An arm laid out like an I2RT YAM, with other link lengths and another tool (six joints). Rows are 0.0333 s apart.
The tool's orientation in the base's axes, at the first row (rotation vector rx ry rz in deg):
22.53, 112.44, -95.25
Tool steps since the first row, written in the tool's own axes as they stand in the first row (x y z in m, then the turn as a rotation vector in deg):
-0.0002, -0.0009, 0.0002, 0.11, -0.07, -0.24
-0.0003, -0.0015, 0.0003, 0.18, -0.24, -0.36
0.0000, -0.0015, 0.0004, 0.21, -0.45, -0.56
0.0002, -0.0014, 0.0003, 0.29, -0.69, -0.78
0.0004, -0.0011, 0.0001, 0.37, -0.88, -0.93
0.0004, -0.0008, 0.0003, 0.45, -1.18, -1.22
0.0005, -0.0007, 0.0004, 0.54, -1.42, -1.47
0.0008, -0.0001, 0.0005, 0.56, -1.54, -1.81
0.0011, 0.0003, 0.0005, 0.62, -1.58, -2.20
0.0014, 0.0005, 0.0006, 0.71, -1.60, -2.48
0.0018, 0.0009, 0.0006, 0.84, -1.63, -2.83
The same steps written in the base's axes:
-0.0003, -0.0004, 0.0008, -0.18, 0.21, 0.02
-0.0005, -0.0006, 0.0014, -0.35, 0.28, 0.13
-0.0007, -0.0007, 0.0012, -0.53, 0.43, 0.30
-0.0009, -0.0006, 0.0010, -0.77, 0.59, 0.48
-0.0009, -0.0004, 0.0007, -0.97, 0.69, 0.60
-0.0007, -0.0005, 0.0004, -1.26, 0.90, 0.83
-0.0007, -0.0006, 0.0002, -1.51, 1.08, 1.00
-0.0006, -0.0006, -0.0004, -1.67, 1.39, 1.12
-0.0006, -0.0006, -0.0009, -1.82, 1.75, 1.16
-0.0007, -0.0006, -0.0013, -1.96, 2.01, 1.15
-0.0009, -0.0006, -0.0018, -2.15, 2.33, 1.14

